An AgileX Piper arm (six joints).
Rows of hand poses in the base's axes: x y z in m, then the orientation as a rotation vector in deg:
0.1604 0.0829 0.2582 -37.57 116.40 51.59
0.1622 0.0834 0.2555 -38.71 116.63 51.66
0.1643 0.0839 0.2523 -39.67 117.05 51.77
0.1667 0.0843 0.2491 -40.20 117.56 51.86
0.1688 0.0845 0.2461 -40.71 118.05 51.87
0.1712 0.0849 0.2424 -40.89 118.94 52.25
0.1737 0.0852 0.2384 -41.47 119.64 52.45
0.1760 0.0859 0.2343 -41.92 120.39 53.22
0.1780 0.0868 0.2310 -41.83 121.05 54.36
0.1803 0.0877 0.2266 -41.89 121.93 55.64
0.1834 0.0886 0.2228 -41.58 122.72 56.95
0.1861 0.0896 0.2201 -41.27 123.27 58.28
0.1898 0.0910 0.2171 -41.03 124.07 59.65
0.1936 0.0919 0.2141 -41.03 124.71 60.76
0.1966 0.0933 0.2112 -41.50 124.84 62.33
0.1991 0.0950 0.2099 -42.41 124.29 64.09
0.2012 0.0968 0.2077 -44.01 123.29 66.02
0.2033 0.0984 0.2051 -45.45 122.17 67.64
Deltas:
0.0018 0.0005 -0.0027 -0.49 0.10 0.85
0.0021 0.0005 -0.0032 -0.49 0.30 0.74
0.0024 0.0004 -0.0032 -0.38 0.41 0.42
0.0021 0.0002 -0.0030 -0.41 0.36 0.38
0.0024 0.0004 -0.0037 -0.27 0.90 0.30
0.0025 0.0003 -0.0040 -0.42 0.62 0.51
0.0023 0.0007 -0.0041 -0.09 0.94 0.64
0.0020 0.0009 -0.0033 0.34 1.08 0.39
0.0023 0.0009 -0.0044 0.25 1.32 0.56
0.0031 0.0009 -0.0038 0.43 1.29 0.30
0.0027 0.0010 -0.0027 0.54 1.11 0.30
0.0037 0.0014 -0.0030 0.41 1.33 0.39
0.0038 0.0009 -0.0030 0.28 1.05 0.45
0.0030 0.0014 -0.0029 0.62 0.81 0.92
0.0025 0.0017 -0.0013 0.93 0.33 1.25
0.0021 0.0018 -0.0022 1.03 0.00 1.77
0.0021 0.0016 -0.0026 0.97 -0.20 1.54

